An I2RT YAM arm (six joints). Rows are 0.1 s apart.
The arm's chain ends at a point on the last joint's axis. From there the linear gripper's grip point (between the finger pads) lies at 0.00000 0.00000 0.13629 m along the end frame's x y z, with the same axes.
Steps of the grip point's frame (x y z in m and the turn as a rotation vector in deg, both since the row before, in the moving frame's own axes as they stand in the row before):
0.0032 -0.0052 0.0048 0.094 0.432 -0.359
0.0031 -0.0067 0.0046 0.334 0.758 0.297
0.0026 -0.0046 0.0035 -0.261 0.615 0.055
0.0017 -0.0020 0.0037 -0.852 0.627 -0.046
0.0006 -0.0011 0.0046 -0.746 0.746 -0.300
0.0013 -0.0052 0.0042 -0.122 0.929 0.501
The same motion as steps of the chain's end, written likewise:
0.0022 -0.0050 0.0048 0.094 0.432 -0.359
0.0013 -0.0059 0.0046 0.334 0.758 0.297
0.0011 -0.0052 0.0035 -0.261 0.615 0.055
0.0002 -0.0040 0.0037 -0.852 0.627 -0.046
-0.0012 -0.0029 0.0046 -0.746 0.746 -0.300
-0.0009 -0.0055 0.0042 -0.122 0.929 0.501

